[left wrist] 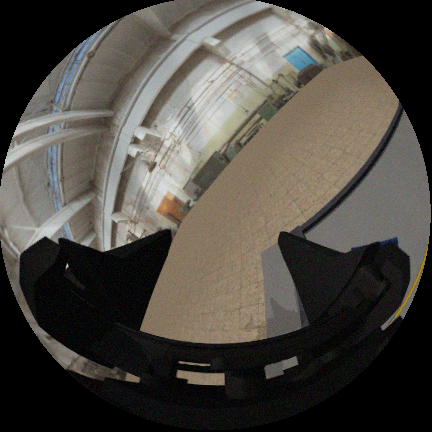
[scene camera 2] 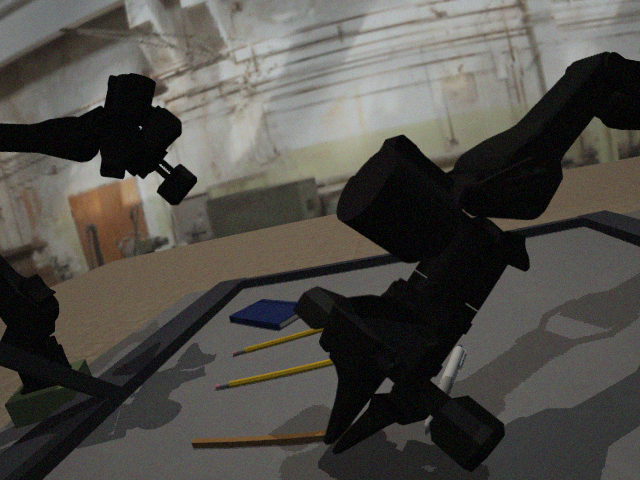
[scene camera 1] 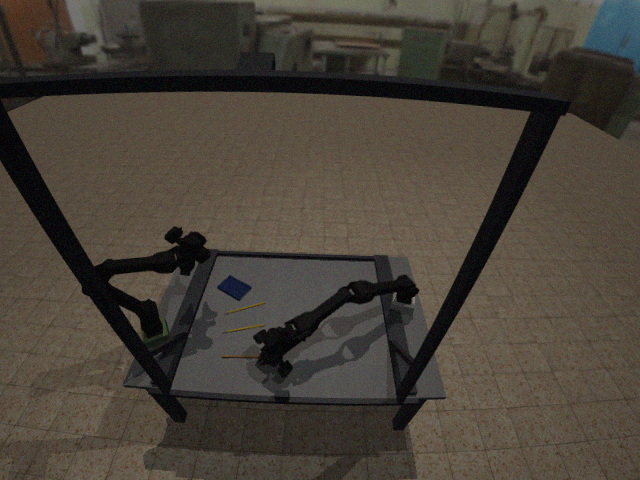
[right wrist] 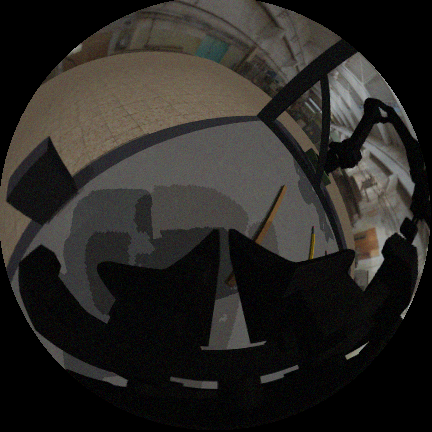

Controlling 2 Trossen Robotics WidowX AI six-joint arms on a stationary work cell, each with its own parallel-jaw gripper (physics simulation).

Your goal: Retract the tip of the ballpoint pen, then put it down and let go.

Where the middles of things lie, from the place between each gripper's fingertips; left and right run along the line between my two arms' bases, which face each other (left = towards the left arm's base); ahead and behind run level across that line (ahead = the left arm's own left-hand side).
Now: left hand 260 mm past the green object [scene camera 2: 34, 407], 180 mm to the right of it and 300 mm above it.
Now: the green object 420 mm to the left of my right hand and 190 mm ahead of it.
